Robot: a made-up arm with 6 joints.
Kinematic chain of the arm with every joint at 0, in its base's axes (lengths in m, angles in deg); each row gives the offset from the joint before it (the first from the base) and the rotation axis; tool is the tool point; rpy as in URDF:
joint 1: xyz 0 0 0.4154 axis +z
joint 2: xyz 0 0 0 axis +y
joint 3: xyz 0.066 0 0.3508 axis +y
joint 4: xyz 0.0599 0 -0.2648 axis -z
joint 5: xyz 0 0 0 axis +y
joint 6: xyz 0.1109 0 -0.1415 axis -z
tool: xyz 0 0 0 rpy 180 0 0
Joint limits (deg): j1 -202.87..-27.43 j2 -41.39..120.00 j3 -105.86..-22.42 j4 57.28..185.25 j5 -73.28..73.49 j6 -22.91..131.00
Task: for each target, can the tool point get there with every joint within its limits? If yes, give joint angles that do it. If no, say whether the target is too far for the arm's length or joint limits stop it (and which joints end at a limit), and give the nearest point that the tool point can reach.
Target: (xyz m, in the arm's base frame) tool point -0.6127 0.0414 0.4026
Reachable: yes | joints -169.37 47.04 -82.49 68.50 -28.70 -3.52
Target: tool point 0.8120 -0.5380 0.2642
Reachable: no: too far | nearest point 0.6161 -0.4082 0.3007 | short by 0.238 m
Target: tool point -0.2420 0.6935 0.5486
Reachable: no: joint limits stop it (at a limit: joint 1) | nearest point -0.3839 0.3571 0.5486 | short by 0.365 m
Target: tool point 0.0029 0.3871 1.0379
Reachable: no: joint limits stop it (at a limit: joint 2, joint 3, joint 4) | nearest point 0.0018 0.2404 0.9981 | short by 0.152 m
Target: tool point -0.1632 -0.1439 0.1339
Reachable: yes | joints -88.39 98.70 -49.51 111.38 -54.68 60.33
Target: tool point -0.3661 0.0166 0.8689
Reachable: yes | joints -156.26 -11.34 -78.98 77.90 -29.54 46.15
